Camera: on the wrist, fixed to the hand. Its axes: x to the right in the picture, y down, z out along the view.
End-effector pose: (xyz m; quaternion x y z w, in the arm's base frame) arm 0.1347 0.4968 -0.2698 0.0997 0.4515 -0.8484 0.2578
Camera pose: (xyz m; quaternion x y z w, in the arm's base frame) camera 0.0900 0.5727 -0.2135 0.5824 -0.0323 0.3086 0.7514
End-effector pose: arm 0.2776 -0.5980 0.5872 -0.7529 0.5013 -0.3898 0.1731
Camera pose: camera 0.3118 -0.5407 0.6677 0.5741 0.7729 0.0647 0.2625
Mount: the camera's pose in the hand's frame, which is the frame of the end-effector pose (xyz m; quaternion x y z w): -0.0111 -0.0987 -0.0327 0.0367 -0.1773 -0.9832 0.0246
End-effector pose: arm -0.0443 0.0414 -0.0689 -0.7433 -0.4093 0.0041 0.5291
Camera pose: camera -0.0969 0.0194 0.0187 -0.4043 0.8345 0.3733 0.0282
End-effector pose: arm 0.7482 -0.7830 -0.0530 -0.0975 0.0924 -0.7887 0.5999
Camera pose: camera 0.6508 -0.7454 -0.0591 0.2111 0.2289 0.5953 0.7407
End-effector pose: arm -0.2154 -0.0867 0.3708 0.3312 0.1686 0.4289 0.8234
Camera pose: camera -0.1815 -0.1234 0.2790 -0.0514 0.1995 -0.8639 0.4597
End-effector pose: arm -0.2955 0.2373 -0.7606 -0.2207 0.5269 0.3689 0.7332
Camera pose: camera -0.2410 0.1484 -0.7680 -0.4311 -0.3205 -0.6920 0.4822
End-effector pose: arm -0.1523 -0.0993 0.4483 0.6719 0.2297 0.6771 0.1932
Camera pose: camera -0.1893 -0.0264 0.3831 -0.0822 0.6568 -0.3008 0.6865
